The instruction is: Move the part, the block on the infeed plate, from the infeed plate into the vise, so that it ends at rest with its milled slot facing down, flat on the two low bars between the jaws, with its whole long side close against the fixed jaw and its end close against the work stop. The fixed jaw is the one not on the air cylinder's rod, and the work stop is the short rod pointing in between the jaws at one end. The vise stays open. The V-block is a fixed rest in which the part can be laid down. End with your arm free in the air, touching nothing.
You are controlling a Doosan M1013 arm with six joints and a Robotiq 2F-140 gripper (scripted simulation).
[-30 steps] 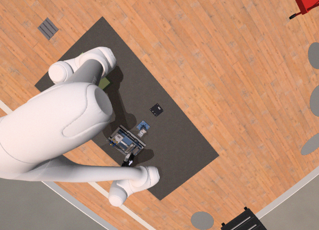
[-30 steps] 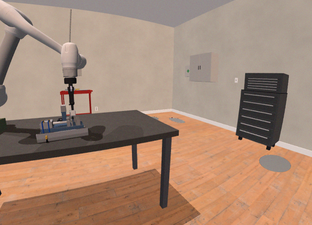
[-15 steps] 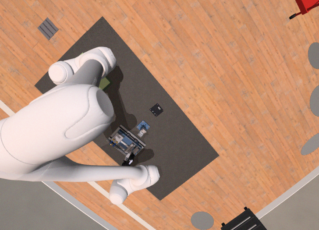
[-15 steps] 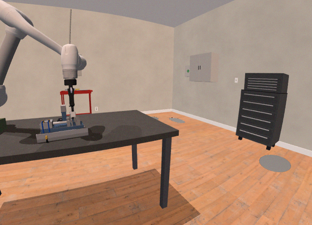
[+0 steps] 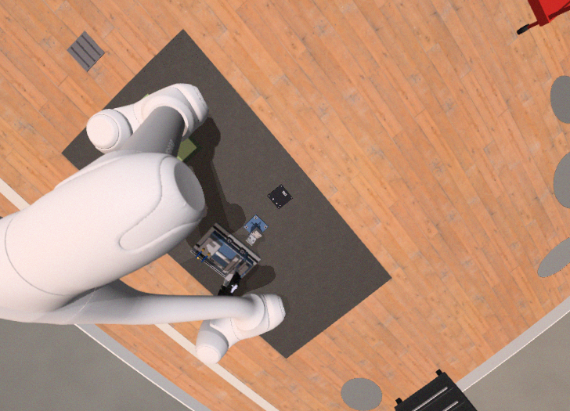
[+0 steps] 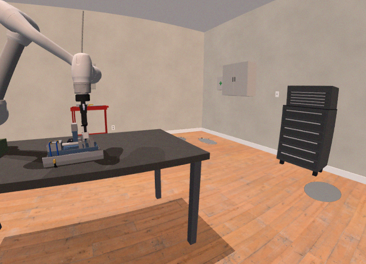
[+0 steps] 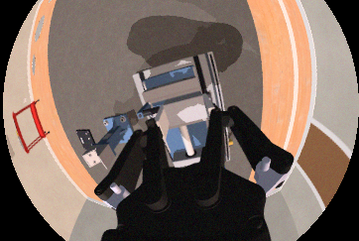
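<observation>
The part lies 30 mm below my hand. Round my hand: black infeed plate (140 mm behind, 400 mm to the left, 140 mm below).
</observation>
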